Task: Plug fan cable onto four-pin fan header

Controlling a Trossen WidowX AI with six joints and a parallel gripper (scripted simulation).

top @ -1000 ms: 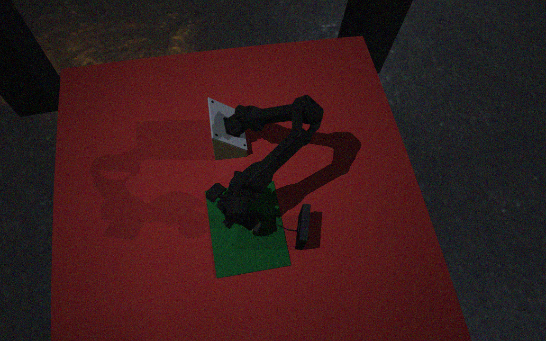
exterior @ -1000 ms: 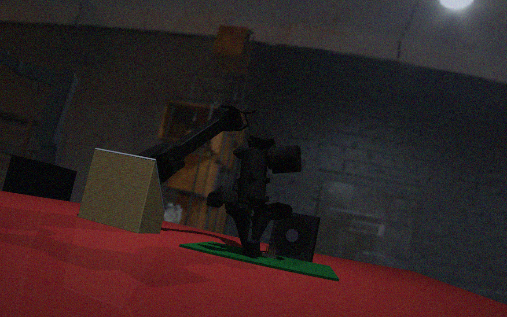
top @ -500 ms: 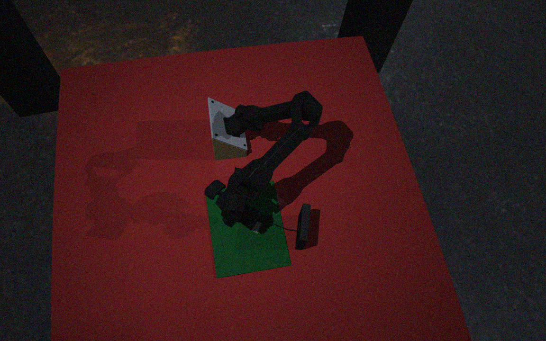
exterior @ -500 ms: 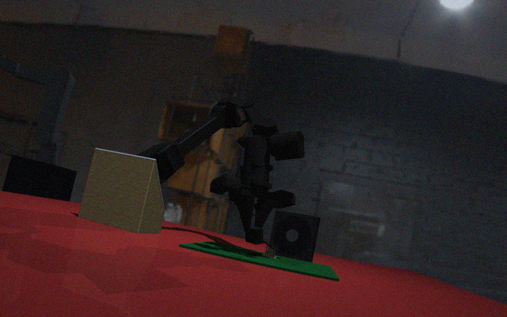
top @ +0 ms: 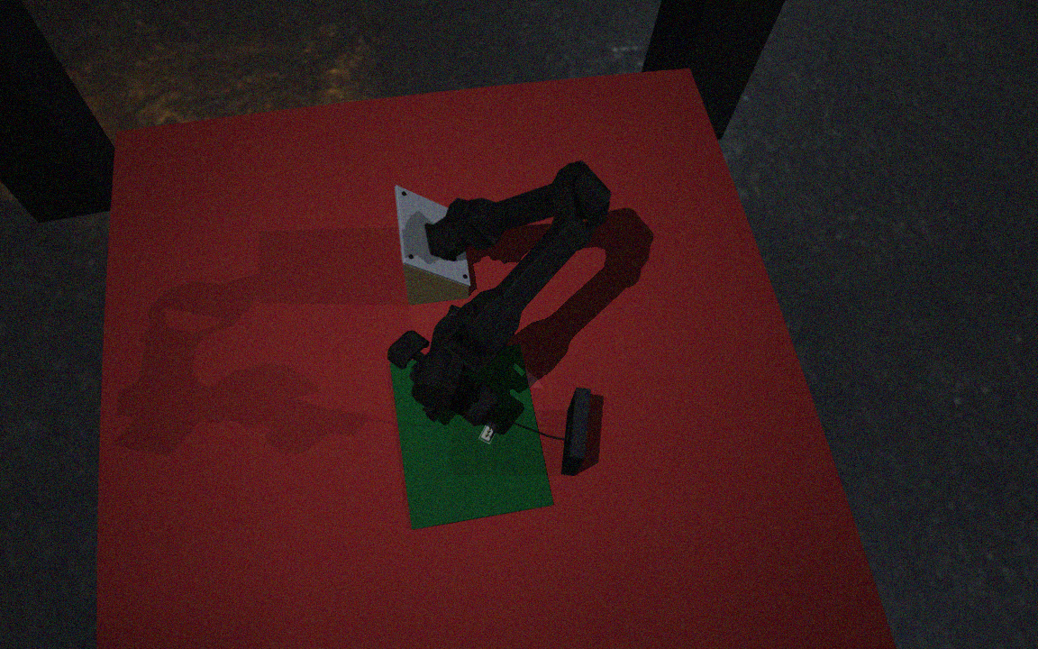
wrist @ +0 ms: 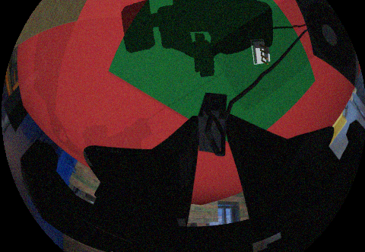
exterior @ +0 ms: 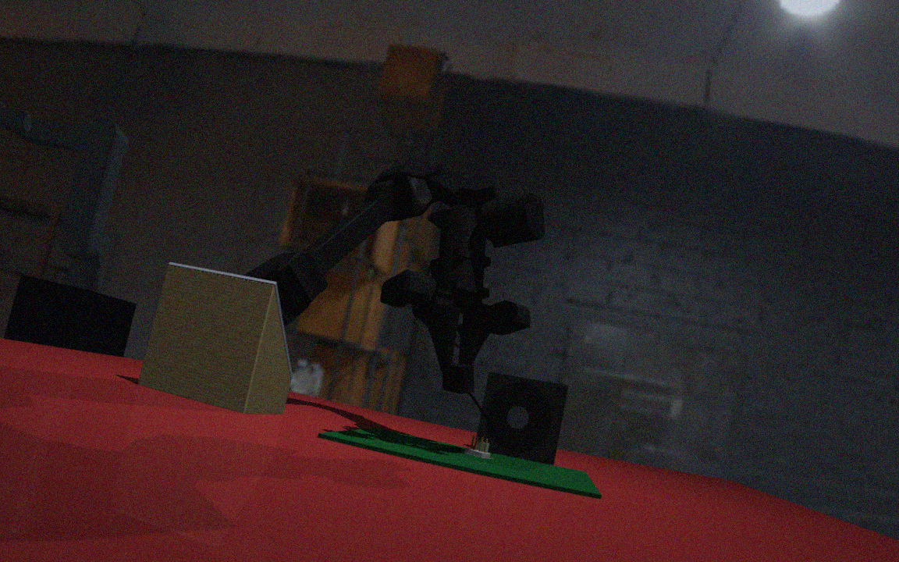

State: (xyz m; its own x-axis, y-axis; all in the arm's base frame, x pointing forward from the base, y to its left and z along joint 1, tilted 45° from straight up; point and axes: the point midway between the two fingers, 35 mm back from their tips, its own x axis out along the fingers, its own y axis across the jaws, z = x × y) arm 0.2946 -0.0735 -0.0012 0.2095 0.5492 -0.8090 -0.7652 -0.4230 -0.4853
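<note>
My gripper tip is now 110 mm above the green board, 50 mm to the right of it and 30 mm short of it. Round my gripper tip: black plug 10 mm ahead; four-pin header 100 mm below, 80 mm to the left, 40 mm ahead; black fan 210 mm to the left, 80 mm ahead, 40 mm below.
</note>
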